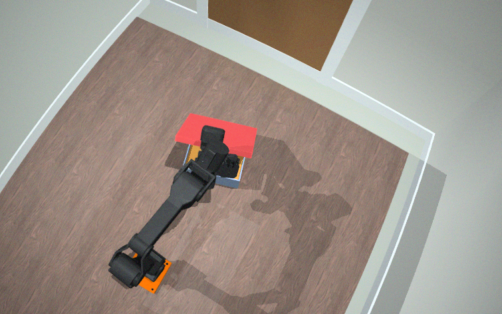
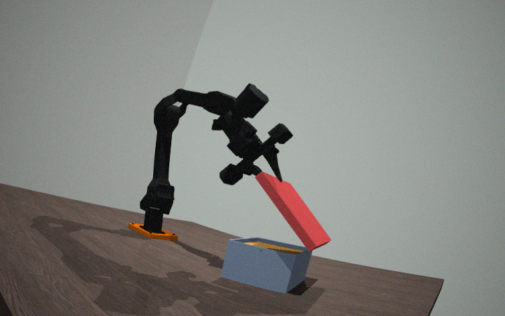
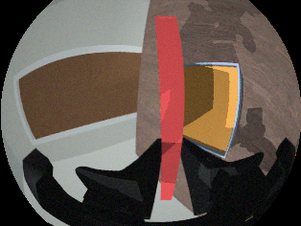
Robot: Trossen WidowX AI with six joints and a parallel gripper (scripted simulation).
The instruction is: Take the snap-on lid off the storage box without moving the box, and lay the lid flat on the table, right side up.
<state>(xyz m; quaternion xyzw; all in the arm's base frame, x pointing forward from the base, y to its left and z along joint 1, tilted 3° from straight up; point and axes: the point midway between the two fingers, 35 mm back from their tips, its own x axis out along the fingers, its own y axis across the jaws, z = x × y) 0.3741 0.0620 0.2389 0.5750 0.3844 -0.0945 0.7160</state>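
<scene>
Right now the red lid is 60 mm ahead of my gripper tip, 30 mm to the left of it and 50 mm below it. From my gripper tip the other things lie so: blue storage box: 30 mm ahead, 10 mm to the left, 180 mm below.
</scene>
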